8 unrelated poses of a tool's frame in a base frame.
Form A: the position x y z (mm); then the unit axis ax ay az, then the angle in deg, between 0 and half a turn.
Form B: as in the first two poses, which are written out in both.
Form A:
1: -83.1 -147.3 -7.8 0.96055 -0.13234 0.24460 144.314
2: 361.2 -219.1 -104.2 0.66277 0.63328 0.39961 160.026
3: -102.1 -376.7 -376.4 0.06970 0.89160 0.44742 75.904
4: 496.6 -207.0 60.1 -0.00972 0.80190 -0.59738 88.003
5: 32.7 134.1 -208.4 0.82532 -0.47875 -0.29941 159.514
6: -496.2 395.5 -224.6 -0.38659 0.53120 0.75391 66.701
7: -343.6 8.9 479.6 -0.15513 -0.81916 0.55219 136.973
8: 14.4 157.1 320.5 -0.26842 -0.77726 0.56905 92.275
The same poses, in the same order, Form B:
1:
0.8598 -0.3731 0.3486 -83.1
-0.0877 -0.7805 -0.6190 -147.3
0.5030 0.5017 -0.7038 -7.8
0 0 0 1

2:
-0.0877 0.6777 0.7301 361.2
0.9507 -0.1619 0.2645 -219.1
0.2974 0.7173 -0.6301 -104.2
0 0 0 1

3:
0.2472 -0.3869 0.8883 -102.1
0.4810 0.8449 0.2342 -376.7
-0.8412 0.3694 0.3950 -376.4
0 0 0 1

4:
0.0349 0.5895 0.8070 496.6
-0.6045 0.6555 -0.4526 -207.0
-0.7958 -0.4721 0.3793 60.1
0 0 0 1

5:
0.3825 -0.6605 -0.6461 32.7
-0.8700 -0.4929 -0.0112 134.1
-0.3110 0.5665 -0.7631 -208.4
0 0 0 1

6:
0.4859 -0.8166 0.3117 -496.2
0.5683 0.5661 0.5971 395.5
-0.6641 -0.1130 0.7391 -224.6
0 0 0 1

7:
-0.6894 -0.1568 -0.7072 -343.6
0.5968 0.4305 -0.6771 8.9
0.4107 -0.8889 -0.2032 479.6
0 0 0 1

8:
0.0352 -0.3517 -0.9355 14.4
0.7855 0.5884 -0.1916 157.1
0.6178 -0.7281 0.2970 320.5
0 0 0 1

